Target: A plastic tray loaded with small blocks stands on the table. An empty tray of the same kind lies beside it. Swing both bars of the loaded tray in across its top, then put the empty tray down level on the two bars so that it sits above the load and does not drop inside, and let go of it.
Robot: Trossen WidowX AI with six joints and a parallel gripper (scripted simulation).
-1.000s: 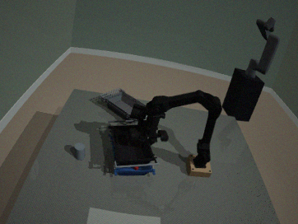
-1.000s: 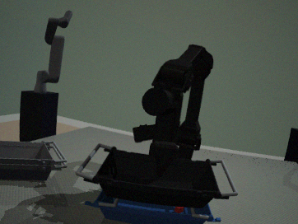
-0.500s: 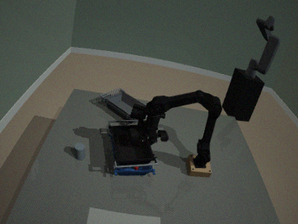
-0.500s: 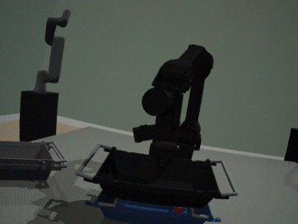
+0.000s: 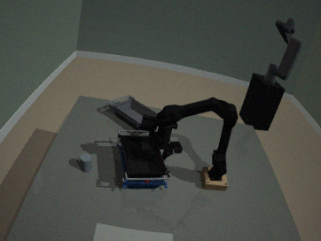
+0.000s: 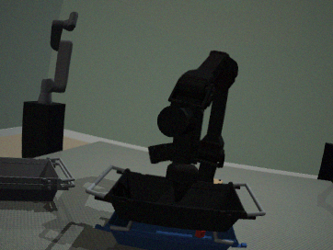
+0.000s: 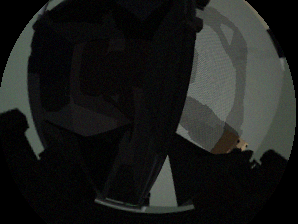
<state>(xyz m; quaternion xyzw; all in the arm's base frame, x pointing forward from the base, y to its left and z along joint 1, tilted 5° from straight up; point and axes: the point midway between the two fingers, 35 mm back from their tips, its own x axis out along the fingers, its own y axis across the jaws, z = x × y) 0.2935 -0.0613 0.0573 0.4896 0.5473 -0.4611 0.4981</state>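
Now: the black tray 80 mm ahead of my gripper tip, 10 mm to the left of it and 30 mm above it. From my gripper tip the other things lie so: red block 40 mm ahead, 70 mm to the left, 70 mm below.
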